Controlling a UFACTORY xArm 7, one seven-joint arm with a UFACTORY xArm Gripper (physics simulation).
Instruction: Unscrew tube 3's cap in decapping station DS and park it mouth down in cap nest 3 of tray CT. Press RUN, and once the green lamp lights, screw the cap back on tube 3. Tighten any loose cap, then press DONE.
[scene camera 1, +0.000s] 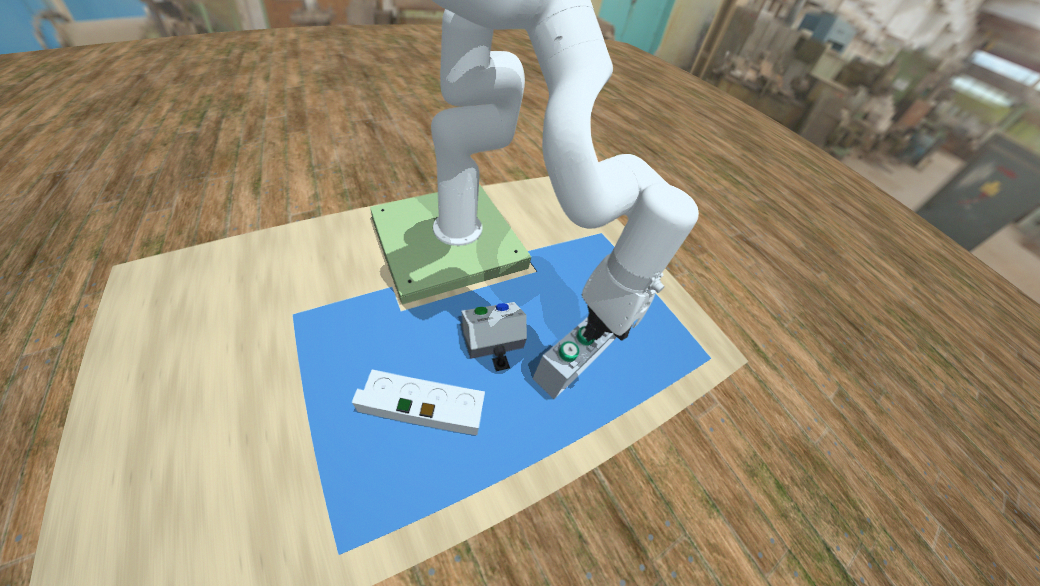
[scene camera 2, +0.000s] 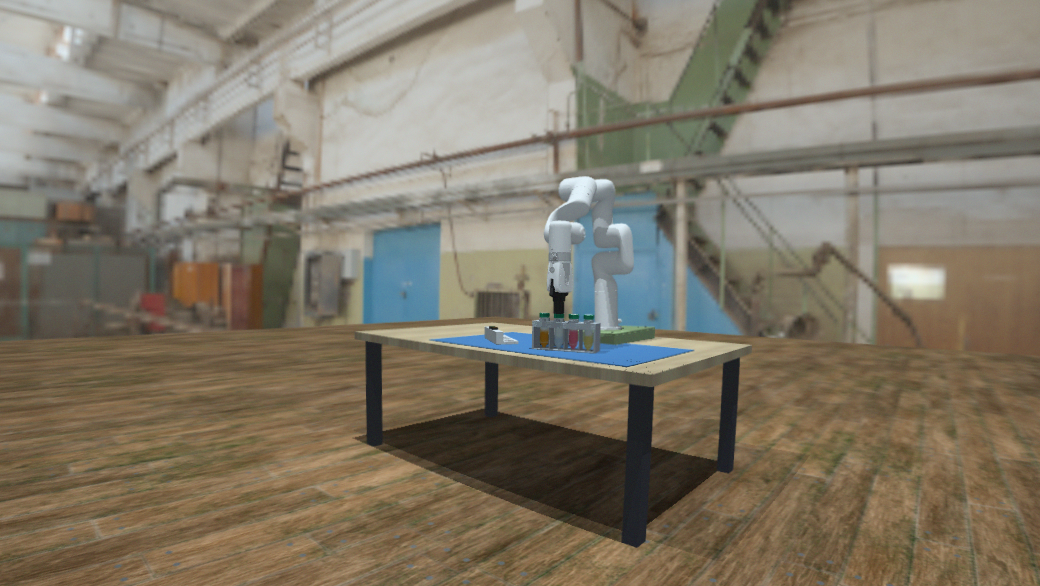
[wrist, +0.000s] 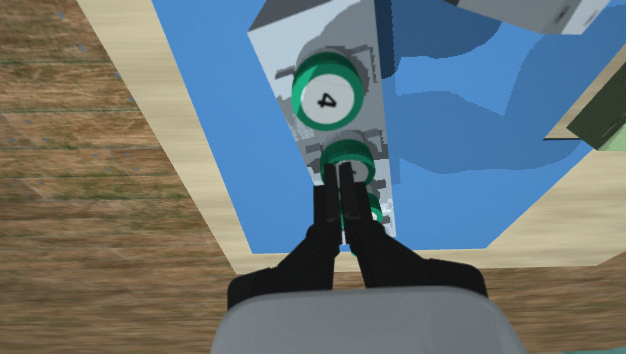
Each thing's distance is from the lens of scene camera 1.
my gripper (scene camera 1: 590, 335): 63 cm
grey box (scene camera 1: 496, 332): 66 cm
